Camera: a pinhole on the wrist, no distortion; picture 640 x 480 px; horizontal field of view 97.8 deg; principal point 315.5 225.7 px. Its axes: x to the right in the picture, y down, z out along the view. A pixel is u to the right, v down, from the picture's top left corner.
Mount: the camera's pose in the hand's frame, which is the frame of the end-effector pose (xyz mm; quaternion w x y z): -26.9 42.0 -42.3 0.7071 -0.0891 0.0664 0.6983
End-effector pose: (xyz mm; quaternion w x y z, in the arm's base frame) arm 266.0 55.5 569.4 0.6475 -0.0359 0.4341 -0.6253
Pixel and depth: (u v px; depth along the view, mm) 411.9 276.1 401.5
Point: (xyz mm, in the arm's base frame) 682.5 47.6 665.8
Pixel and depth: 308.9 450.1 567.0
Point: 770.3 262.3 1044.8
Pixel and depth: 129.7 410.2 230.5
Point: 380.5 97.4 830.8
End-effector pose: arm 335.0 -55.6 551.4 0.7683 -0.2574 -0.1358 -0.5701
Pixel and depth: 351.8 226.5 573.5
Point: 590.7 308.4 886.9
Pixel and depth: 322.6 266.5 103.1
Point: 389.3 26.8 560.1
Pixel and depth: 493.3 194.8 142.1
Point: 489.7 33.2 569.5
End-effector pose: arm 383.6 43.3 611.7 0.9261 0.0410 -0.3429 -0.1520
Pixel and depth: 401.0 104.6 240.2
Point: 360.4 183.6 822.3
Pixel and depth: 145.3 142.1 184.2
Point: 285.5 15.1 744.3
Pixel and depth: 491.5 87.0 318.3
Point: 402.0 302.1 919.3
